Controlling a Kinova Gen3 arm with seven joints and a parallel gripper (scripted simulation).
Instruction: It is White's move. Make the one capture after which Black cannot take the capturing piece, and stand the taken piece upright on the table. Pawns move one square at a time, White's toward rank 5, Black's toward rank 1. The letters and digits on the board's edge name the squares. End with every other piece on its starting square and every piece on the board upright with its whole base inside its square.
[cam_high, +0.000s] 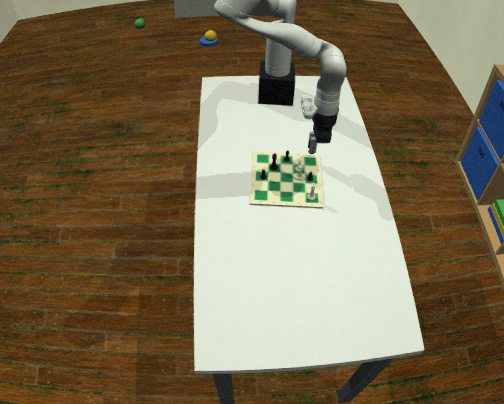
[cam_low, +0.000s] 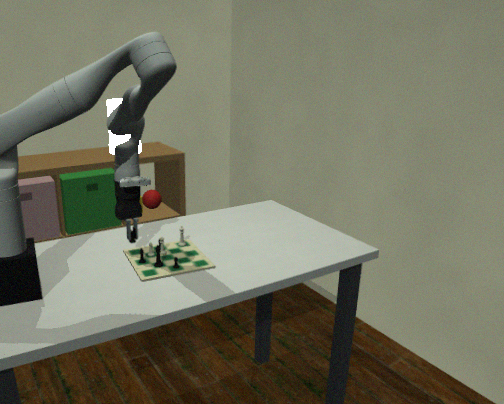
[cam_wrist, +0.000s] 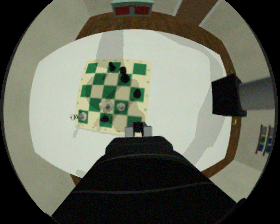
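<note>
My gripper is now 40 mm short of the tall black piece, 120 mm to the left of it and 30 mm above it. From my hand the other things lie so: tall white piece (160 mm ahead, 10 mm to the right, 30 mm below); green-and-cream chessboard (80 mm ahead, 80 mm to the right, 60 mm below).
</note>
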